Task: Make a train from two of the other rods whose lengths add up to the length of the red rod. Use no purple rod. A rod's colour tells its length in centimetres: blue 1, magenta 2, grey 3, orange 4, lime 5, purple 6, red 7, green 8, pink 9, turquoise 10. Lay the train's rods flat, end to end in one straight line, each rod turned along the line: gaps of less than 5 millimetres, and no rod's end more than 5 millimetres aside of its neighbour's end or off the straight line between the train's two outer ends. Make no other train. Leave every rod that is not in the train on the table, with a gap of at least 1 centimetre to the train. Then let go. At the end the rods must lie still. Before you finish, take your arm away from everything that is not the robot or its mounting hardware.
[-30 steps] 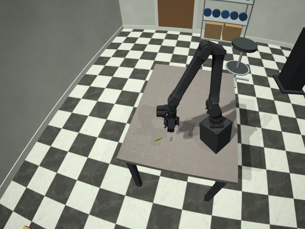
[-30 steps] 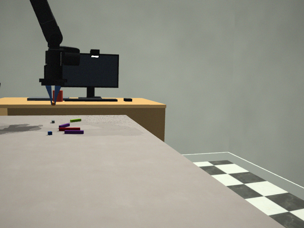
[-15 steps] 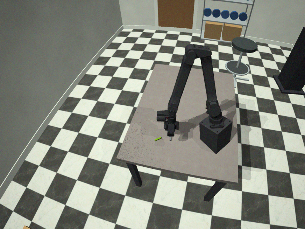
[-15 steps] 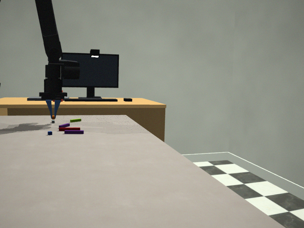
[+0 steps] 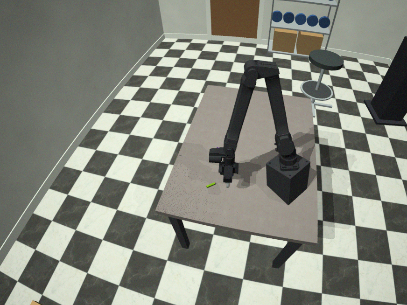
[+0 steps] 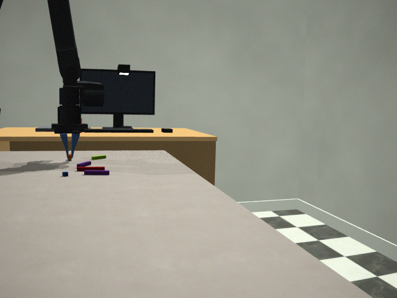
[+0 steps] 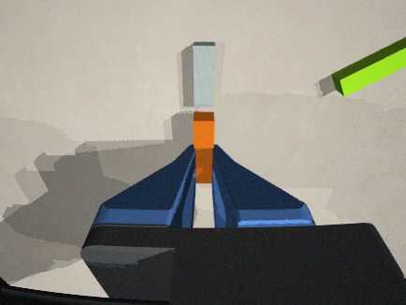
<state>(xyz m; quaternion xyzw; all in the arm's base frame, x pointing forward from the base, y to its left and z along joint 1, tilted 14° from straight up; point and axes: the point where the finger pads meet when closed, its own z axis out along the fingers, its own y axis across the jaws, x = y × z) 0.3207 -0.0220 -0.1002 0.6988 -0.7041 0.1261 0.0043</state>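
My gripper is now 1 cm to the right of the orange rod. Round my hand: grey rod (4 cm to the left, 2 cm below); then lime rod (9 cm ahead, 5 cm to the left, 2 cm below); then purple rod (8 cm to the right, 3 cm ahead, 2 cm below).
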